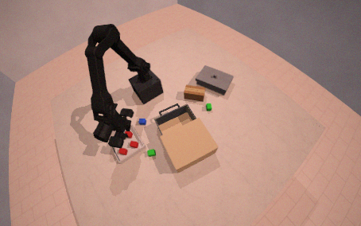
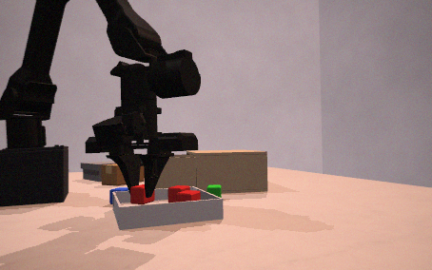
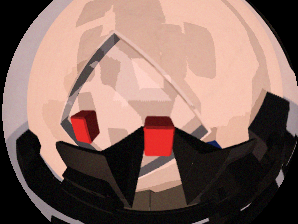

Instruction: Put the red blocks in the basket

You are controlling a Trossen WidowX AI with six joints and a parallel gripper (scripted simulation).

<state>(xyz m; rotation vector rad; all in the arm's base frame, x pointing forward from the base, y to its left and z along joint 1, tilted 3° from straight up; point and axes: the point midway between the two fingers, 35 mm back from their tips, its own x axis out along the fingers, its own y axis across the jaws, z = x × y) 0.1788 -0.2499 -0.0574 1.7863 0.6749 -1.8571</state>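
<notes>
Right now the grey basket is 30 mm ahead of my hand, 30 mm to the right of it and 50 mm below it. Round my hand: tan drawer cabinet: 210 mm ahead, 190 mm to the left, 20 mm below; then blue block: 20 mm behind, 100 mm to the left, 50 mm below; then drawer: 130 mm ahead, 210 mm to the left, 20 mm below.
</notes>
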